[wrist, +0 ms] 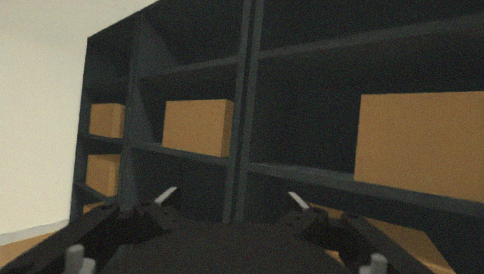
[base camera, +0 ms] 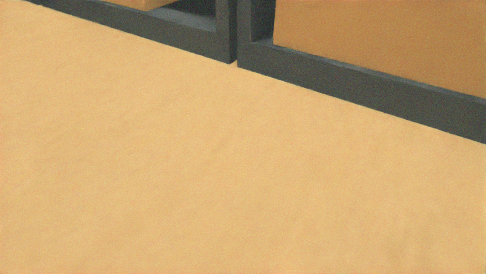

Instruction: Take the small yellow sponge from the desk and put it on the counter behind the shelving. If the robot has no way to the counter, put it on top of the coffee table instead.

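Places are measured from the arm's base along level axes (x ahead, y left, z up), in metres.
Pixels of known places: gripper, between the fingertips: (wrist: 232, 201).
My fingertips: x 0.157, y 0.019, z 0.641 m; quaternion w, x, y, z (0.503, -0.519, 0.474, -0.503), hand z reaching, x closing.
Behind a point stands the place of what it marks.
My gripper (wrist: 232, 201) {x 0.157, y 0.019, z 0.641 m} is open, with its two fingertips wide apart and no object between them. It points toward the dark shelving (wrist: 245, 125) {x 0.790, y 0.011, z 0.746 m}, which fills most of the wrist view. The bottom edge of the shelving (base camera: 350, 90) {x 0.636, y -0.234, z -0.368 m} crosses the top and right of the base camera view. The yellow sponge, the desk, the counter and the coffee table do not show in either view.
Brown boxes (wrist: 195, 127) {x 0.974, y 0.265, z 0.723 m} (wrist: 420, 145) {x 0.514, y -0.467, z 0.720 m} (base camera: 380, 45) {x 0.639, y -0.267, z -0.267 m} stand in the shelving's compartments. Smaller boxes (wrist: 102, 172) {x 1.508, y 1.116, z 0.305 m} are at its left end. A pale wall (wrist: 40, 115) {x 1.672, y 1.859, z 0.716 m} stands to the left of the shelving. The tan floor (base camera: 200, 175) {x 0.410, y 0.068, z -0.396 m} lies in front of the shelving.
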